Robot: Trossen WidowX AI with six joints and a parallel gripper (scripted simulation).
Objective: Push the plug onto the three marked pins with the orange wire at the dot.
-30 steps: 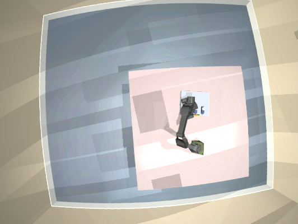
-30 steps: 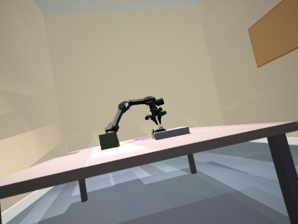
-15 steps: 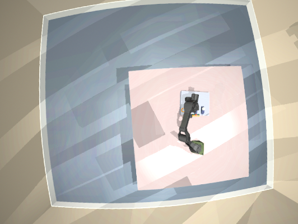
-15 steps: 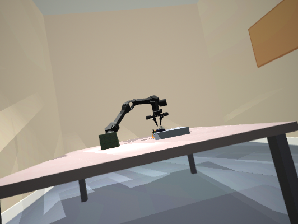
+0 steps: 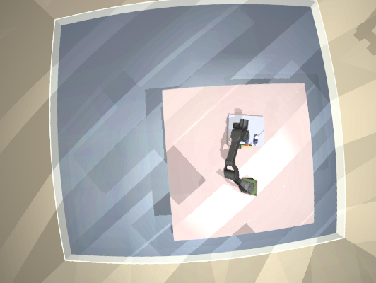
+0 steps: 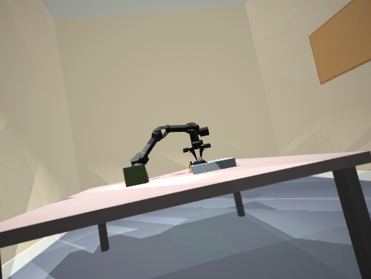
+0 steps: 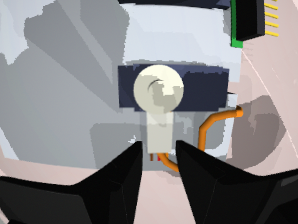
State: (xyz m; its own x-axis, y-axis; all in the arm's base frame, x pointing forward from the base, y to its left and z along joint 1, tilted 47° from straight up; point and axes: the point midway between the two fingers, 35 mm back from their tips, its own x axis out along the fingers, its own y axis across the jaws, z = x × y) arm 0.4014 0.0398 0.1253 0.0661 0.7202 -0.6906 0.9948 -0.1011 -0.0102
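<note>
My gripper tip is 7 cm past the red band, 11 cm to the left of it and 1 cm below it. The rest, counted from my gripper tip: printed holder 9 cm ahead, 12 cm to the right, 4 cm below.
</note>
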